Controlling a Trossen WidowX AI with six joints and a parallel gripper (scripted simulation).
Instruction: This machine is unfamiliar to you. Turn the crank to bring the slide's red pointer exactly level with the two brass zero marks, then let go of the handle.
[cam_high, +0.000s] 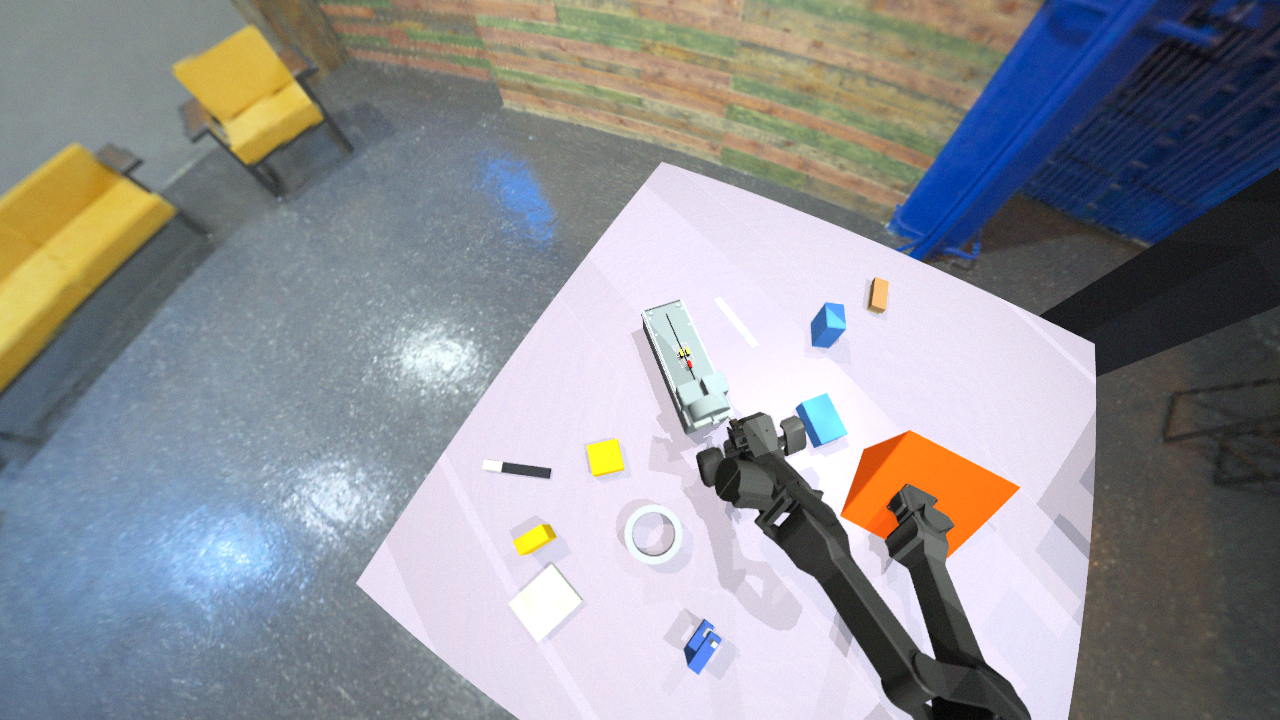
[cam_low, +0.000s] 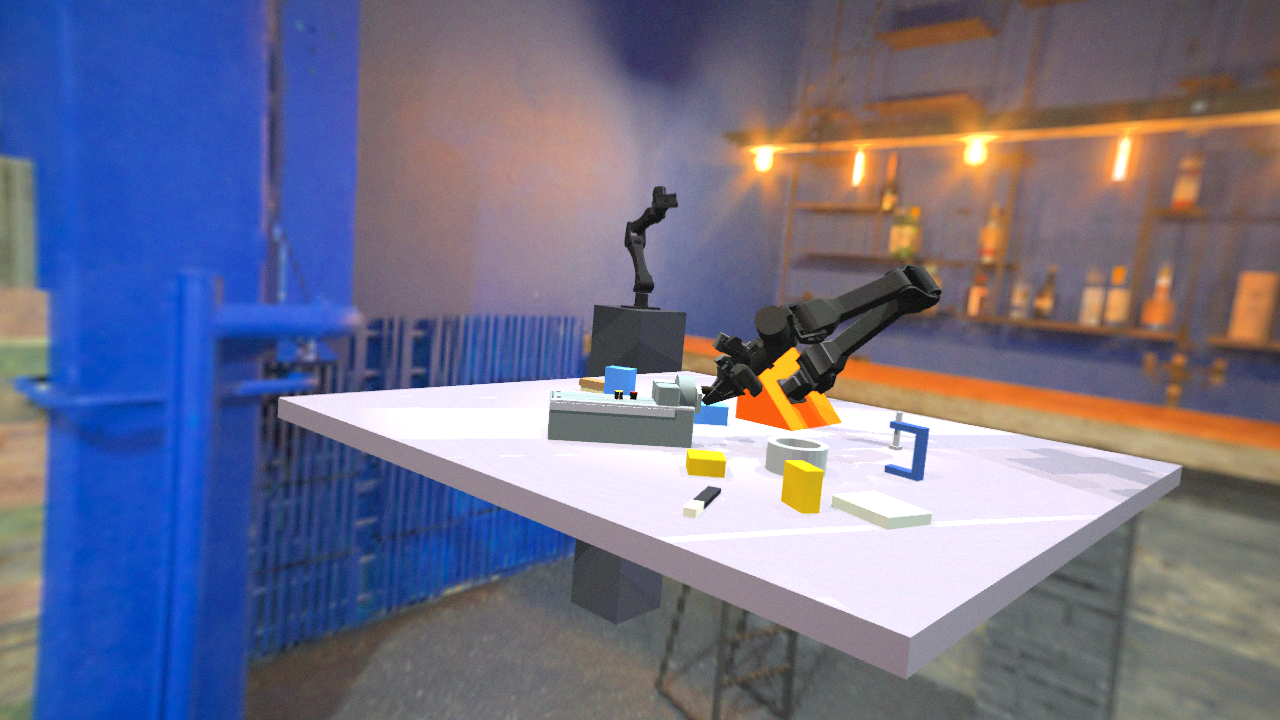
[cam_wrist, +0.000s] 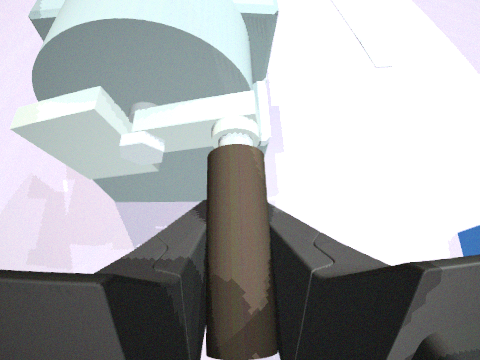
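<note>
Now: the red pointer 120 mm ahead of my gripper tip, 70 mm to the right of it and 10 mm above it. Also, from my gripper tip: brown crank handle (20 mm above, 10 mm to the left, 10 mm behind); metal strip (250 mm to the right, 90 mm ahead, 70 mm below); blue clamp (350 mm to the left, 120 mm behind, 20 mm below).
</note>
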